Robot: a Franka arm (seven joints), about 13 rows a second.
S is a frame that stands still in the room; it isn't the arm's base.
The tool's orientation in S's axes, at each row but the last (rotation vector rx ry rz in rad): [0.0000 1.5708 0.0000]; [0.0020 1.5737 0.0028]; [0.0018 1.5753 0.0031]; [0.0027 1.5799 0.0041]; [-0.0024 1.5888 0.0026]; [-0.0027 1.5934 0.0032]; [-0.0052 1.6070 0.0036]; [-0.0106 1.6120 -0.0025]
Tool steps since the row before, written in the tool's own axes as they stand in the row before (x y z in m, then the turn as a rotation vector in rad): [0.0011 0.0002 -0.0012 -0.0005 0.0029 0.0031]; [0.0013 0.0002 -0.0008 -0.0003 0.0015 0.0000]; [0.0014 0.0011 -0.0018 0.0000 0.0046 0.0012]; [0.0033 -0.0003 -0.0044 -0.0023 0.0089 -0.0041]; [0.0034 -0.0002 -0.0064 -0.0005 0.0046 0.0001]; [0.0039 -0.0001 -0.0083 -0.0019 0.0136 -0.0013]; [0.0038 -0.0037 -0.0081 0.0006 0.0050 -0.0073]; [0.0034 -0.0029 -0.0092 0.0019 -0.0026 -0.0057]
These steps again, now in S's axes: [-0.0012 0.0002 -0.0011 0.0031 0.0029 0.0005]; [-0.0008 0.0002 -0.0013 0.0000 0.0015 0.0003]; [-0.0018 0.0011 -0.0014 0.0012 0.0046 0.0000]; [-0.0044 -0.0003 -0.0033 -0.0041 0.0089 0.0024]; [-0.0065 -0.0002 -0.0033 0.0001 0.0046 0.0005]; [-0.0084 -0.0001 -0.0037 -0.0013 0.0136 0.0019]; [-0.0082 -0.0037 -0.0035 -0.0073 0.0050 -0.0003]; [-0.0093 -0.0030 -0.0030 -0.0058 -0.0026 -0.0016]
